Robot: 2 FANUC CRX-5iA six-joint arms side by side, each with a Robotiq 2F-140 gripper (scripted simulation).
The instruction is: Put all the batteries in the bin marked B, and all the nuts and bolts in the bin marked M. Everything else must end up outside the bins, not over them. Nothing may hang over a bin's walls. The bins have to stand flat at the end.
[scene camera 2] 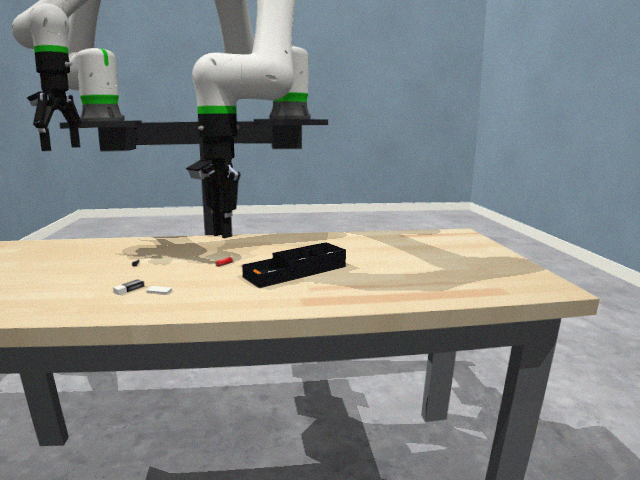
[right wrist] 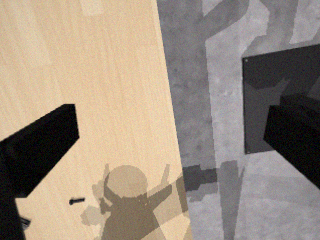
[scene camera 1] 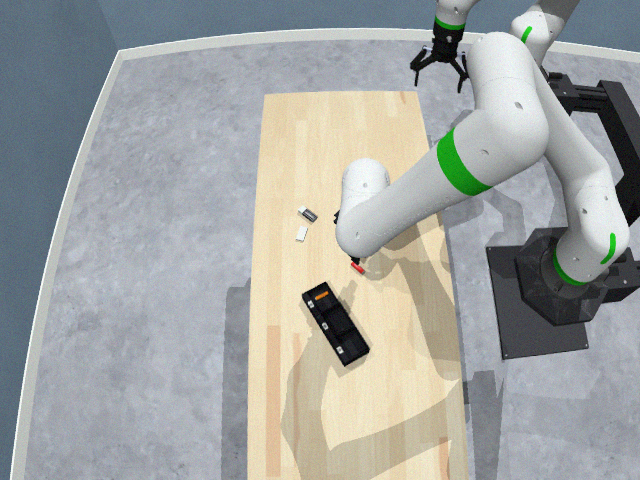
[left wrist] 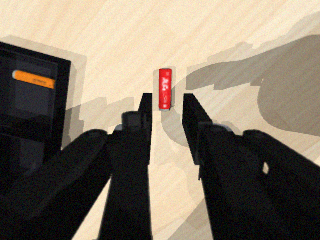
The pictures show: my left gripper, my right gripper and a black three-part bin block.
My left gripper also shows in the left wrist view. My right gripper shows as well in the right wrist view and in scene camera 1.
